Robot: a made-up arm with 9 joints. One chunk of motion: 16 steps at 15 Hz.
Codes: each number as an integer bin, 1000 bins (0 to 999) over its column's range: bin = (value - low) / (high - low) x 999, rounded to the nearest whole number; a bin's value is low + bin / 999 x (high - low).
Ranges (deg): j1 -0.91..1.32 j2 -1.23..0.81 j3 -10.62..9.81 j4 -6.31..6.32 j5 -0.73..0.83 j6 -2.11..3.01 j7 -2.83..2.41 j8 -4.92..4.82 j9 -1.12..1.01
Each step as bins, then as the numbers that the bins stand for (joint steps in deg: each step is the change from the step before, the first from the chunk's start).
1 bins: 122 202 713 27 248 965 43 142 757
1 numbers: -0.638 -0.818 3.961 -5.969 -0.343 2.836 -2.604 -3.536 0.494
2 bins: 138 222 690 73 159 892 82 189 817
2 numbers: -0.602 -0.777 3.491 -5.387 -0.482 2.462 -2.400 -3.077 0.622
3 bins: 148 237 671 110 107 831 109 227 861
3 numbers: -0.580 -0.746 3.102 -4.919 -0.563 2.149 -2.258 -2.707 0.716
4 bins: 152 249 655 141 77 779 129 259 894
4 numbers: -0.571 -0.722 2.775 -4.527 -0.610 1.882 -2.153 -2.395 0.786
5 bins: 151 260 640 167 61 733 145 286 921
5 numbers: -0.573 -0.699 2.468 -4.199 -0.635 1.647 -2.069 -2.132 0.844
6 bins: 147 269 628 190 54 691 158 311 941
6 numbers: -0.582 -0.681 2.223 -3.908 -0.646 1.431 -2.001 -1.888 0.886
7 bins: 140 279 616 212 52 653 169 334 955
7 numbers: -0.597 -0.660 1.977 -3.630 -0.649 1.237 -1.944 -1.664 0.916
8 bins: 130 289 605 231 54 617 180 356 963
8 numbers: -0.620 -0.640 1.753 -3.390 -0.646 1.052 -1.886 -1.449 0.933
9 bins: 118 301 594 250 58 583 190 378 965
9 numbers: -0.647 -0.615 1.528 -3.149 -0.639 0.878 -1.833 -1.235 0.938
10 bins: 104 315 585 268 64 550 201 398 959
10 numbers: -0.678 -0.587 1.344 -2.922 -0.630 0.709 -1.776 -1.040 0.925
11 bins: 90 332 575 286 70 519 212 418 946
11 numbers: -0.709 -0.552 1.139 -2.694 -0.621 0.550 -1.718 -0.845 0.897
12 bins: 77 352 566 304 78 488 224 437 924
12 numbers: -0.738 -0.511 0.955 -2.467 -0.608 0.391 -1.655 -0.659 0.850
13 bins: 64 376 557 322 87 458 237 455 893
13 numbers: -0.767 -0.462 0.771 -2.239 -0.594 0.237 -1.587 -0.484 0.784
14 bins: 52 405 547 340 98 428 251 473 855
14 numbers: -0.794 -0.403 0.566 -2.012 -0.577 0.084 -1.513 -0.308 0.703
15 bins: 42 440 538 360 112 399 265 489 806
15 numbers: -0.816 -0.332 0.382 -1.759 -0.555 -0.065 -1.440 -0.152 0.598
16 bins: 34 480 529 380 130 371 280 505 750
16 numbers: -0.834 -0.250 0.198 -1.506 -0.527 -0.209 -1.361 0.004 0.479
